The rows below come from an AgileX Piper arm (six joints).
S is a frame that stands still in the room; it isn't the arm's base.
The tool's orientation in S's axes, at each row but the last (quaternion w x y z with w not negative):
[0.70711 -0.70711 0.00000 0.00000]
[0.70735 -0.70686 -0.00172 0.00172]
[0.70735 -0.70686 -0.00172 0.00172]
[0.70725 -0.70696 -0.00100 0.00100]
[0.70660 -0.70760 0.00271 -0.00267]
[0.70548 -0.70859 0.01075 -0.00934]
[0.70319 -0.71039 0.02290 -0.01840]
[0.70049 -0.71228 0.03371 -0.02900]
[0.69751 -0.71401 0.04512 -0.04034]
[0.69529 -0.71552 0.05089 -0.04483]
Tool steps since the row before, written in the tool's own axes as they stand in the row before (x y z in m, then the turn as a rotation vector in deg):
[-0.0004 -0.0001 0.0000 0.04 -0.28 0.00]
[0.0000 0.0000 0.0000 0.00 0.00 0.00]
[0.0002 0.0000 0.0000 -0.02 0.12 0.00]
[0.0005 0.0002 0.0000 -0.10 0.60 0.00]
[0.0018 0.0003 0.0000 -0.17 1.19 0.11]
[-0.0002 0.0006 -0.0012 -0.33 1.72 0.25]
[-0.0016 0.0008 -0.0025 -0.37 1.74 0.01]
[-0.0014 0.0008 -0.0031 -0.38 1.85 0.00]
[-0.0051 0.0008 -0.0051 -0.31 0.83 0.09]
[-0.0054 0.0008 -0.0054 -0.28 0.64 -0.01]
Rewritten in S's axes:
[-0.0004 0.0000 0.0001 0.04 0.00 0.28]
[0.0000 0.0000 0.0000 0.00 0.00 0.00]
[0.0002 0.0000 0.0000 -0.02 0.00 -0.12]
[0.0005 0.0000 -0.0002 -0.10 0.00 -0.60]
[0.0018 0.0000 -0.0003 -0.17 0.11 -1.19]
[-0.0002 -0.0012 -0.0006 -0.33 0.25 -1.72]
[-0.0017 -0.0024 -0.0008 -0.38 0.01 -1.74]
[-0.0017 -0.0030 -0.0007 -0.39 0.00 -1.85]
[-0.0057 -0.0045 -0.0007 -0.30 0.11 -0.83]
[-0.0061 -0.0046 -0.0006 -0.29 0.01 -0.64]

